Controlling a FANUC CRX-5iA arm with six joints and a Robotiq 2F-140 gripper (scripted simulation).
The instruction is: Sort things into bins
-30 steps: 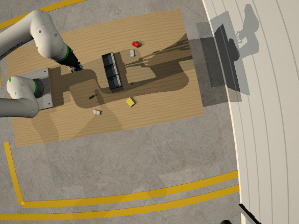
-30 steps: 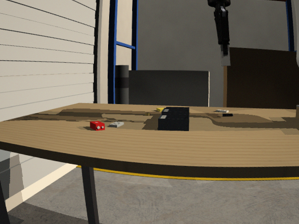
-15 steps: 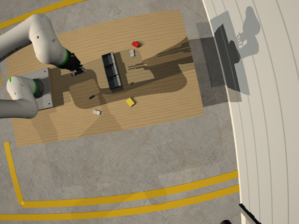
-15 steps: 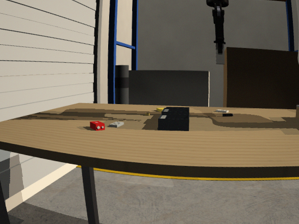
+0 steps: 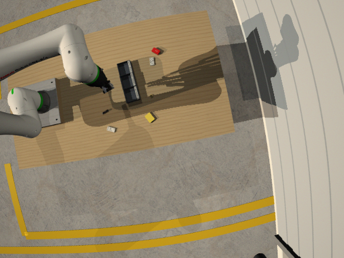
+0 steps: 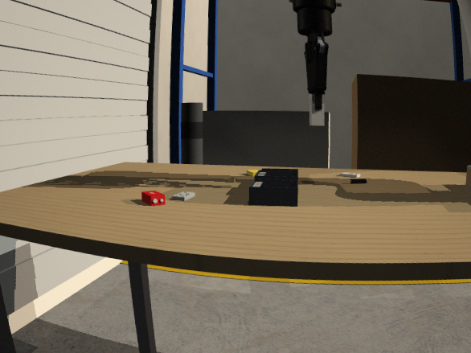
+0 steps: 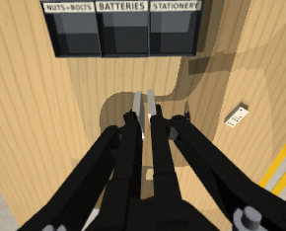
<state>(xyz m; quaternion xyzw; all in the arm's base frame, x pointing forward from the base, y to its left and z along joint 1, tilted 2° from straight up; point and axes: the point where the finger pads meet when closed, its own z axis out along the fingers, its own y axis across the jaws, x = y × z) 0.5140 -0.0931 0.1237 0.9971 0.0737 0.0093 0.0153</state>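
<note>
The black three-part bin lies 8 cm ahead of my hand, 3 cm to the left of it and 15 cm below it. Round my hand: yellow pad (14 cm ahead, 21 cm to the right, 16 cm below); then nut (19 cm ahead, 9 cm to the right, 16 cm below); then black piece (11 cm behind, 10 cm to the right, 16 cm below).
</note>
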